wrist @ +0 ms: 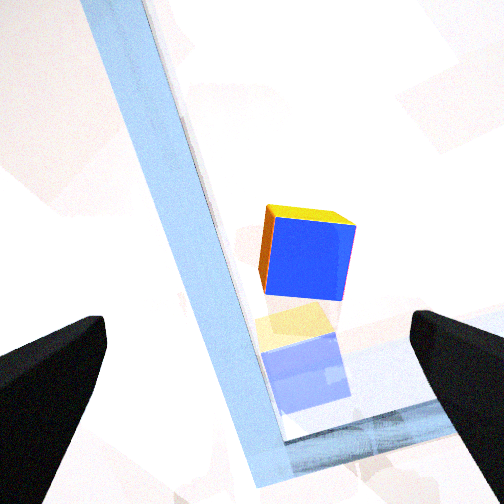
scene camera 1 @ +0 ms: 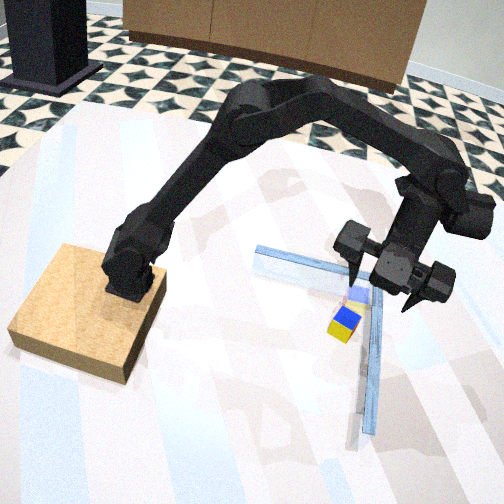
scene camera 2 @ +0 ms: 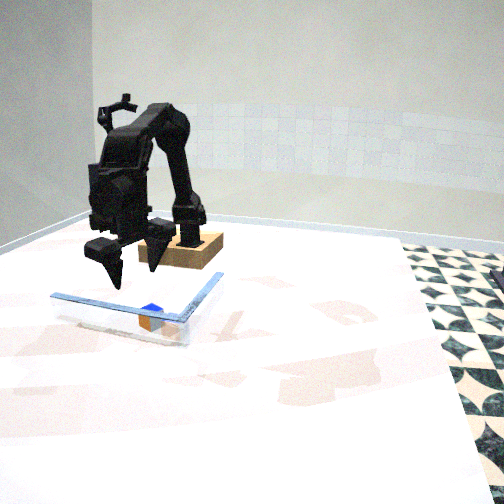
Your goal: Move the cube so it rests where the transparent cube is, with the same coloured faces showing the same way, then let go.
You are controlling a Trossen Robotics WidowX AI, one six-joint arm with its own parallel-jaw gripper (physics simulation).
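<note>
The cube point(scene camera 1: 344, 323) sits on the table inside the corner of the L-shaped glass rail; it has a blue top and a yellow side. In the wrist view the cube point(wrist: 306, 251) shows blue, yellow and orange faces. The transparent cube point(wrist: 300, 358) lies just beyond it, tucked in the rail's corner, pale yellow and pale blue; it also shows in scene camera 1 point(scene camera 1: 357, 296). My gripper point(scene camera 1: 392, 278) hangs open and empty above the corner, clear of the cube. In scene camera 2 the gripper point(scene camera 2: 134, 256) is above and left of the cube point(scene camera 2: 150, 315).
A light blue L-shaped rail point(scene camera 1: 372, 350) lies on the white table, its corner near the cube. The arm's base stands on a wooden block point(scene camera 1: 88, 310) at the left. A checkered floor surrounds the table.
</note>
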